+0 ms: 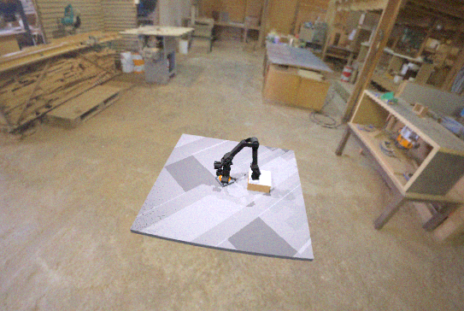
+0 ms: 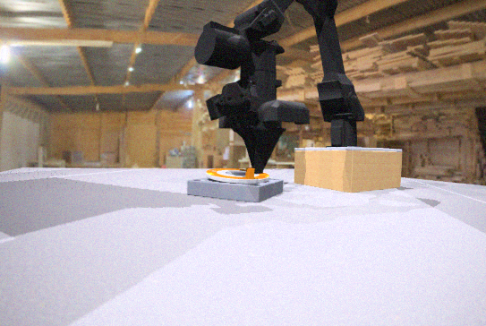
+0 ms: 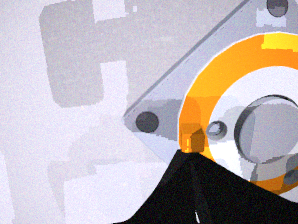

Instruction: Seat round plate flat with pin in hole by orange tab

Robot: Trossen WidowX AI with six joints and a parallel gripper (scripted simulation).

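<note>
Now: gripper tip 5 cm to the left of the grey square base and 2 cm above it.
</note>
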